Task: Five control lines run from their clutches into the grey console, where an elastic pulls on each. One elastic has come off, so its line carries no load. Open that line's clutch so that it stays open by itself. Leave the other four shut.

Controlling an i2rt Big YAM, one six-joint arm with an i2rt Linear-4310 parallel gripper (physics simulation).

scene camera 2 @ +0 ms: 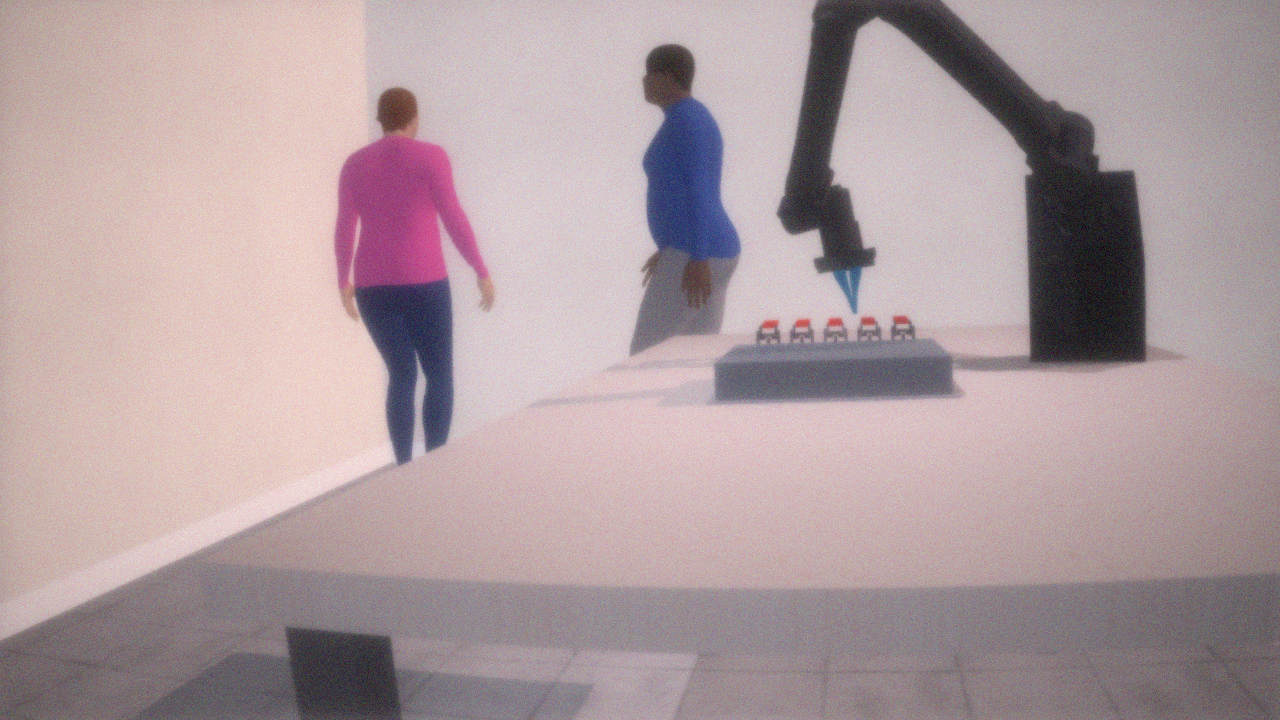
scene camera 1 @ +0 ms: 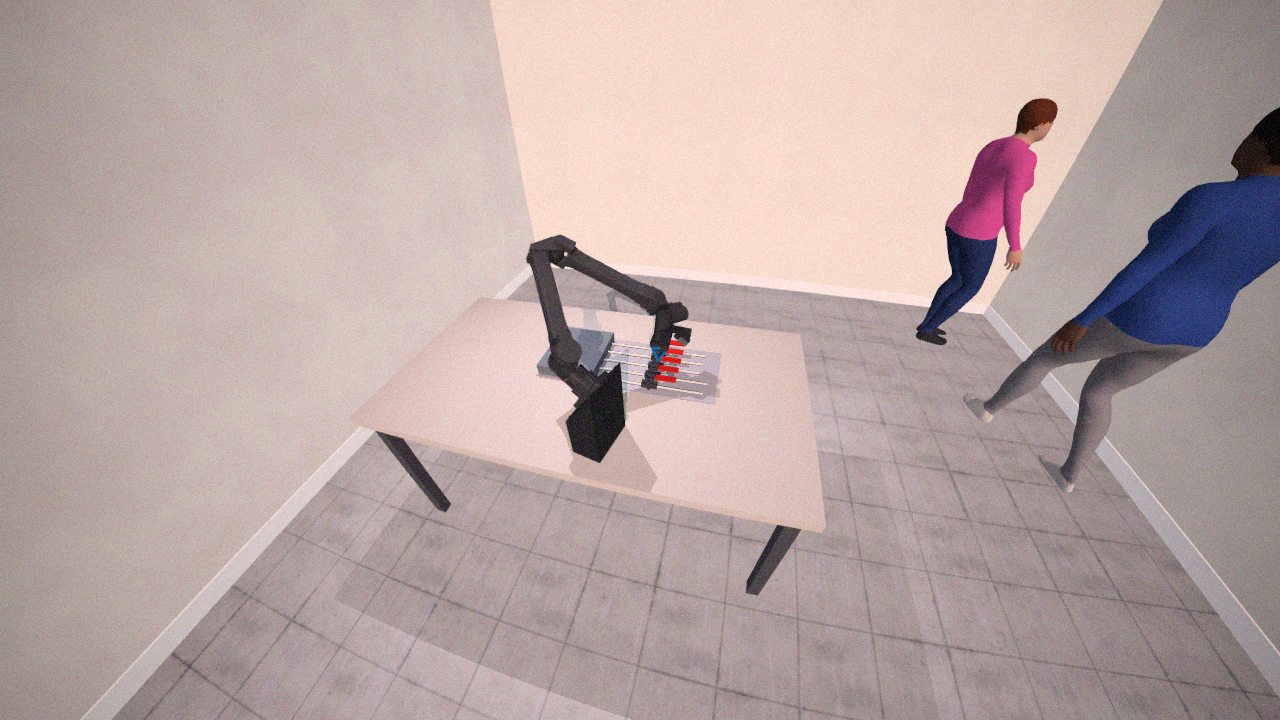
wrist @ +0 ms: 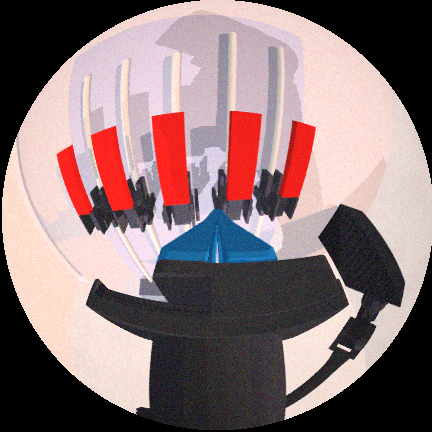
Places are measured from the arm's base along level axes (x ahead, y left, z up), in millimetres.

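Pixels of known places: gripper, between the fingertips: (scene camera 2: 855,314) (scene camera 1: 658,360) (wrist: 216,215); arm's base, origin of its link: (scene camera 2: 1079,215) (scene camera 1: 593,391) (wrist: 380,285).
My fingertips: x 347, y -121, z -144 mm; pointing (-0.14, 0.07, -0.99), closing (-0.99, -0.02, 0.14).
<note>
Ahead of a thing's pixels: the offset from my fingertips to its top centre. Level surfaces: height alone.
The grey console {dx +32, dy +352, dz -23 mm} (scene camera 1: 594,339) (scene camera 2: 832,380) sits on the table. Five white control lines run to it from a row of black clutches with red levers. In the wrist view, the levers from left to right are the first {dx +143, dy -28, dz -11 mm} (wrist: 74,180), second {dx +88, dy -28, dz -11 mm} (wrist: 111,170), third {dx +33, dy -28, dz -11 mm} (wrist: 171,157), fourth {dx -22, dy -28, dz -11 mm} (wrist: 244,156) and fifth {dx -77, dy -29, dz -11 mm} (wrist: 299,160). All five levers lie down, alike in pose. My gripper (scene camera 2: 855,310) (wrist: 216,215) is shut and empty, its blue fingertips above the row, between the third and fourth levers. Inside the console, the elastics are hidden.
The clutches stand on a pale, translucent board {dz -67 mm} (scene camera 1: 711,367) (wrist: 295,50) on the table {dz -70 mm} (scene camera 1: 742,465) (scene camera 2: 626,501). The arm's black base (scene camera 1: 597,425) (scene camera 2: 1085,268) stands beside it. A person in pink (scene camera 1: 995,188) (scene camera 2: 393,214) and one in blue (scene camera 1: 1190,259) (scene camera 2: 689,179) stand beyond the table.
</note>
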